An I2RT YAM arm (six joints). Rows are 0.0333 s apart.
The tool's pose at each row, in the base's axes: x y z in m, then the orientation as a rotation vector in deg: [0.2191 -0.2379 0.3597 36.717 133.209 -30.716]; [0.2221 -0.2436 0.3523 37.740 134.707 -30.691]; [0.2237 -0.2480 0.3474 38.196 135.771 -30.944]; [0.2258 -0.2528 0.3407 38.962 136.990 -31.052]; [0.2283 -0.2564 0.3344 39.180 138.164 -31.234]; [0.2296 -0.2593 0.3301 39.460 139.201 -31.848]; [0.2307 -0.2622 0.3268 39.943 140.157 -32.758]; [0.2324 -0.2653 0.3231 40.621 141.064 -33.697]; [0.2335 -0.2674 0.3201 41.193 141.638 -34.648]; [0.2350 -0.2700 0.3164 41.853 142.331 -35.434]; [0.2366 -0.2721 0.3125 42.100 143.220 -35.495]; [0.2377 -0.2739 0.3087 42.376 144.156 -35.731]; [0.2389 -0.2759 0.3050 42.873 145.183 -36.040]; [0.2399 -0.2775 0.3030 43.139 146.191 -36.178]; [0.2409 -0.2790 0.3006 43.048 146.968 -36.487]
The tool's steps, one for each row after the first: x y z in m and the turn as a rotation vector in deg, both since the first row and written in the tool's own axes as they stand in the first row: [0.0014 -0.0013 0.0096 0.331 1.718 0.146]; [0.0023 -0.0029 0.0161 0.679 2.837 -0.002]; [0.0041 -0.0042 0.0244 1.021 4.208 0.031]; [0.0057 -0.0043 0.0319 1.251 5.347 -0.285]; [0.0069 -0.0050 0.0370 1.800 6.370 -0.637]; [0.0076 -0.0061 0.0414 2.611 7.381 -0.919]; [0.0080 -0.0068 0.0464 3.494 8.418 -1.075]; [0.0087 -0.0072 0.0502 4.340 9.120 -1.187]; [0.0095 -0.0077 0.0548 5.097 9.967 -1.242]; [0.0105 -0.0077 0.0595 5.235 10.860 -1.410]; [0.0118 -0.0077 0.0636 5.503 11.803 -1.626]; [0.0130 -0.0079 0.0678 5.888 12.905 -1.761]; [0.0132 -0.0082 0.0705 6.088 13.911 -1.980]; [0.0137 -0.0083 0.0735 6.295 14.583 -2.379]
